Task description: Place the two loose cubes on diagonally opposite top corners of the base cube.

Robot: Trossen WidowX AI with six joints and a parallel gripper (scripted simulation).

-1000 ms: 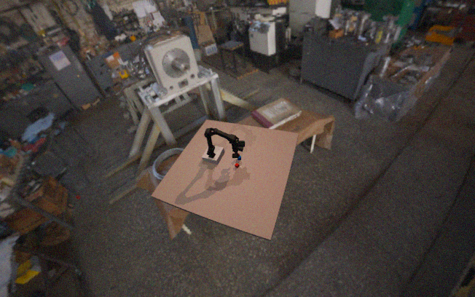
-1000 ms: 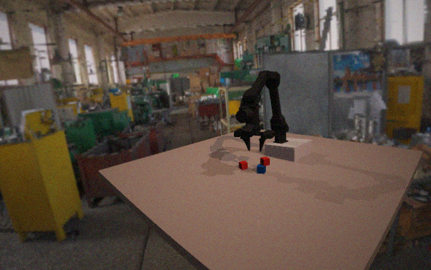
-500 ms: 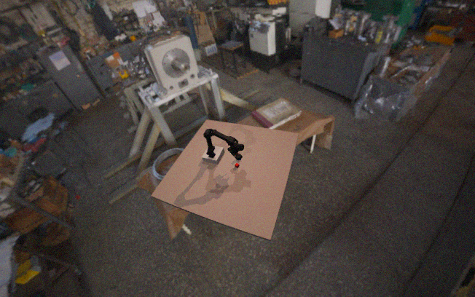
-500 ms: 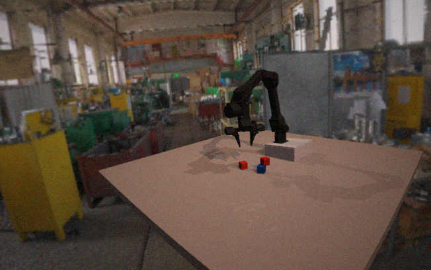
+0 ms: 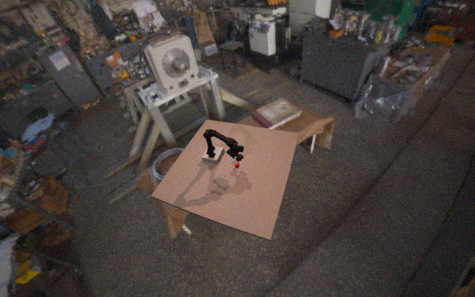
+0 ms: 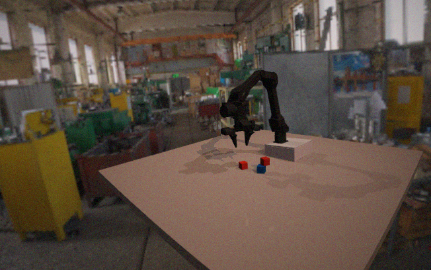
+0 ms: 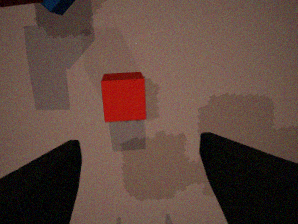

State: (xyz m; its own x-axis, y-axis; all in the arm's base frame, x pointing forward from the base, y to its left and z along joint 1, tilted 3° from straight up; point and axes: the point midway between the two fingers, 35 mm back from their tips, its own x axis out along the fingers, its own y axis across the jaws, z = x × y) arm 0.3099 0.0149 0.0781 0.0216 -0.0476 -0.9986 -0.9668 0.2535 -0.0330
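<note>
Now: gripper tip 3 cm past the blue cube, 10 cm to the right of it and 10 cm above it.
</note>
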